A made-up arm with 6 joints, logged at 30 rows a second.
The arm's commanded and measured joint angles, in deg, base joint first. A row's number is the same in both.
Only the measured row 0 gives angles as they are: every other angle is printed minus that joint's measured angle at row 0.
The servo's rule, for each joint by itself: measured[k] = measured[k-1] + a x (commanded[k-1-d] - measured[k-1]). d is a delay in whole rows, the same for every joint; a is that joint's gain. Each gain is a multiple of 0.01, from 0.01 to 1. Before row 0 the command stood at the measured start. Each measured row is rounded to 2 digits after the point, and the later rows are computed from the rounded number. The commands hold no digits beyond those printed.
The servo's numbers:
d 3
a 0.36 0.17 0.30 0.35 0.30 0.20
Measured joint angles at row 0:
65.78 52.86 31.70 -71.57 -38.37 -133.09
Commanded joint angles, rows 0 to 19:
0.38 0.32 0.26 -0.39 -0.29 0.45
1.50 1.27 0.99 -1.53 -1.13 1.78
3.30 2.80 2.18 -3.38 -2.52 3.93
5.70 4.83 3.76 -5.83 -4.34 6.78
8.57 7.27 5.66 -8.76 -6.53 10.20
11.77 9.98 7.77 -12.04 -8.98 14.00
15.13 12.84 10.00 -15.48 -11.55 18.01
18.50 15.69 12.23 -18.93 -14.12 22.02
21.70 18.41 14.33 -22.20 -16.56 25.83
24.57 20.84 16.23 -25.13 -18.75 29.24
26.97 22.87 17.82 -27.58 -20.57 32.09
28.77 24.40 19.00 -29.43 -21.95 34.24
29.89 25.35 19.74 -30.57 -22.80 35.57
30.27 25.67 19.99 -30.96 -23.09 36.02
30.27 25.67 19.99 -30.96 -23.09 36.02
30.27 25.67 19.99 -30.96 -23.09 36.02
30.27 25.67 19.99 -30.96 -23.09 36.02
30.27 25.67 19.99 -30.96 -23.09 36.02
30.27 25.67 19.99 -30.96 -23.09 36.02
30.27 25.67 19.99 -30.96 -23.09 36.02
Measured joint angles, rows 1 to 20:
0.00 0.00 0.00 0.00 0.00 0.00
0.00 0.00 0.00 0.00 0.00 0.00
0.00 0.00 0.00 0.00 0.00 0.00
0.14 0.05 0.08 -0.14 -0.09 0.09
0.63 0.26 0.35 -0.63 -0.40 0.43
1.59 0.69 0.90 -1.59 -1.04 1.13
3.07 1.39 1.76 -3.07 -2.03 2.26
5.05 2.39 2.93 -5.06 -3.38 3.85
7.47 3.68 4.38 -7.50 -5.06 5.88
10.23 5.24 6.07 -10.29 -7.01 8.31
13.21 7.02 7.92 -13.31 -9.14 11.05
16.27 8.96 9.84 -16.42 -11.37 14.01
19.26 10.98 11.76 -19.47 -13.58 17.06
22.04 13.00 13.58 -22.31 -15.68 20.07
24.46 14.94 15.21 -24.80 -17.56 22.90
26.41 16.71 16.57 -26.82 -19.13 25.43
27.80 18.23 17.60 -28.27 -20.32 27.55
28.69 19.49 18.32 -29.21 -21.15 29.24
29.26 20.54 18.82 -29.82 -21.73 30.60
29.62 21.41 19.17 -30.22 -22.14 31.68

